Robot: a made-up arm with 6 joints. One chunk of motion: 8 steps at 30 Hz.
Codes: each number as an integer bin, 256 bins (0 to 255) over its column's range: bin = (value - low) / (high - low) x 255, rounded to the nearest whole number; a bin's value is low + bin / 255 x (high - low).
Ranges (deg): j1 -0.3..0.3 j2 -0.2..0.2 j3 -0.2..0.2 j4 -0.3..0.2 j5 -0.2..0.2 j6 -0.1..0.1
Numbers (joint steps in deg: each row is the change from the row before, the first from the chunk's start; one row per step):
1: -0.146 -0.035 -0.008 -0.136 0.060 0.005
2: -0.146 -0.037 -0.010 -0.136 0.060 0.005
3: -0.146 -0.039 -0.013 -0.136 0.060 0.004
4: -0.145 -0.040 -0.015 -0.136 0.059 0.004
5: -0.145 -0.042 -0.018 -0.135 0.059 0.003
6: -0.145 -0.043 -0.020 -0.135 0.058 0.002
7: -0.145 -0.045 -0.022 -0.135 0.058 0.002
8: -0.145 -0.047 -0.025 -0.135 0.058 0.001
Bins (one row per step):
1: 65 105 122 84 166 134
2: 65 104 121 84 166 134
3: 65 103 119 84 166 133
4: 66 102 118 84 165 133
5: 66 101 116 84 165 131
6: 66 100 115 84 164 130
7: 66 99 113 84 164 130
8: 66 98 112 84 164 129

